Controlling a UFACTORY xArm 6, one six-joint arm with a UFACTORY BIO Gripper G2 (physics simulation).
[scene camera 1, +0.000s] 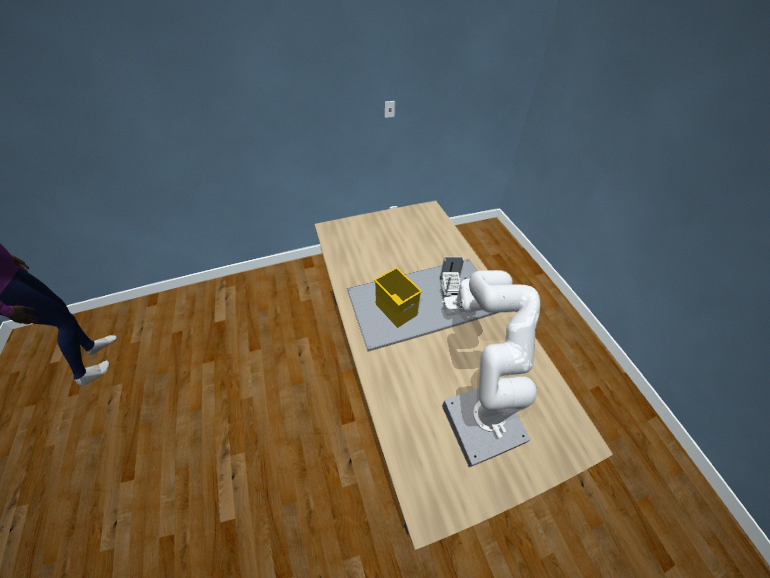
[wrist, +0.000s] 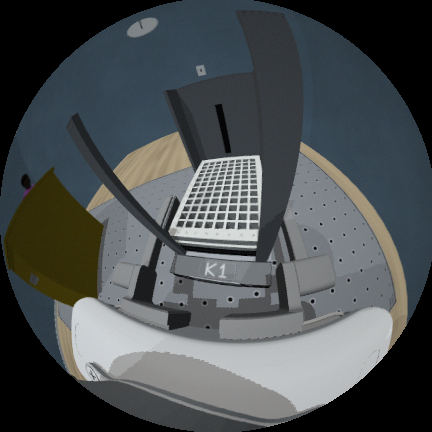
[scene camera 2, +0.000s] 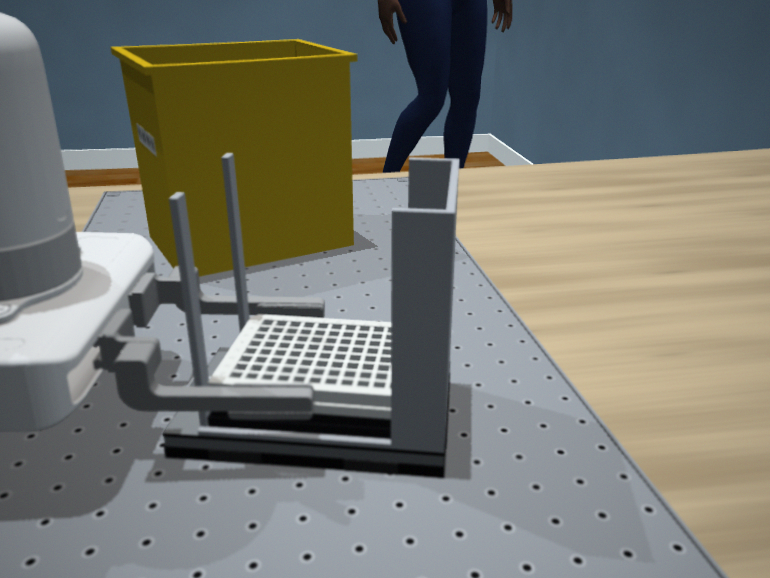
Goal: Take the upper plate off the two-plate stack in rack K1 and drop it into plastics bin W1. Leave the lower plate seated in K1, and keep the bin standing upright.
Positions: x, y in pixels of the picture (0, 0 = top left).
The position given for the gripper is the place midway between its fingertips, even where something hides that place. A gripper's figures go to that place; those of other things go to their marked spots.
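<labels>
The spots on a white plate (scene camera 2: 348, 362) and a yellow bin W1 (scene camera 2: 283, 107) are 29 cm apart. A black plate (scene camera 2: 325, 424) sits 39 cm from the lens, while the white plate is 41 cm from the lens. For the gripper (scene camera 2: 319, 354) it is 42 cm from the lens, and for the yellow bin W1, 63 cm from the lens.
</labels>
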